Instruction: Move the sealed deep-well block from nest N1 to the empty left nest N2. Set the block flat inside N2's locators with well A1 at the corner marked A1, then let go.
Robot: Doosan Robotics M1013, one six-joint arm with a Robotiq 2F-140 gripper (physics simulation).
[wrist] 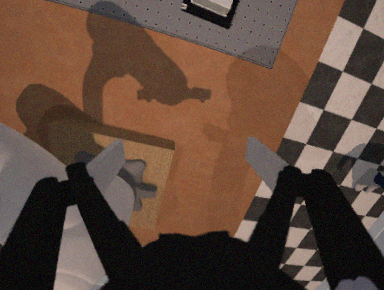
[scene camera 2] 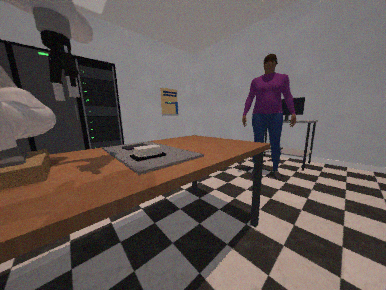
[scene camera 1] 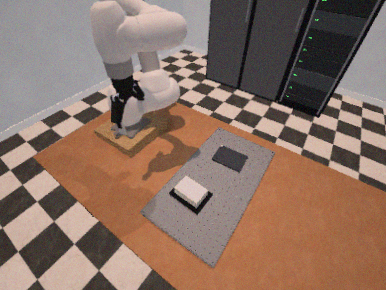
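Pixels of known places: gripper, fingertip midpoint: [wrist: 186, 149] [scene camera 2: 67, 98] [scene camera 1: 133, 122]; arm's base at its link origin: [wrist: 112, 182] [scene camera 1: 131, 125].
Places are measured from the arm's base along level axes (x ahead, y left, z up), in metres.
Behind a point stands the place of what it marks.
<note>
The white sealed block [scene camera 1: 191, 188] @(x 0.536, y -0.187, z 0.006 m) [scene camera 2: 146, 149] @(x 0.508, y -0.226, z 0.000 m) [wrist: 216, 5] @(x 0.471, y -0.194, z -0.002 m) sits in the black nest N1 [scene camera 1: 185, 203] @(x 0.540, y -0.244, z -0.036 m) [scene camera 2: 148, 157] @(x 0.506, y -0.244, z -0.039 m) [wrist: 212, 17] @(x 0.459, y -0.194, z -0.036 m); the wrist view cuts both off at its top edge. Nest N2 [scene camera 1: 230, 158] @(x 0.608, y 0.104, z -0.037 m) [scene camera 2: 131, 147] @(x 0.550, y 0.065, z -0.034 m) is a dark, empty rectangle farther back on the same board; it does not show in the wrist view. The A1 marks are too small to read. My gripper [scene camera 1: 126, 111] [scene camera 2: 66, 90] [wrist: 186, 149] @(x 0.236, y -0.167, z 0.238 m) is open and empty, fingers wide apart and pointing down. It hangs high above the table beside the arm's base, well away from both nests.
The grey perforated board [scene camera 1: 212, 240] @(x 0.713, y -0.320, z -0.048 m) [scene camera 2: 185, 156] @(x 0.661, y -0.357, z -0.048 m) [wrist: 160, 22] @(x 0.427, y -0.077, z -0.048 m) lies on the orange-brown table [scene camera 1: 300, 225] @(x 1.016, y -0.069, z -0.061 m) [scene camera 2: 225, 150] @(x 0.963, y -0.422, z -0.061 m) [wrist: 200, 125] @(x 0.197, y -0.225, z -0.061 m). The arm's base stands on a wooden block [scene camera 1: 125, 145] @(x 0.091, y -0.143, z 0.001 m) [scene camera 2: 25, 172] @(x 0.092, y -0.159, z -0.016 m) [wrist: 162, 170] @(x 0.064, y -0.138, z 0.000 m). Dark cabinets [scene camera 1: 265, 45] stand behind. A person [scene camera 2: 270, 100] stands beyond the table.
</note>
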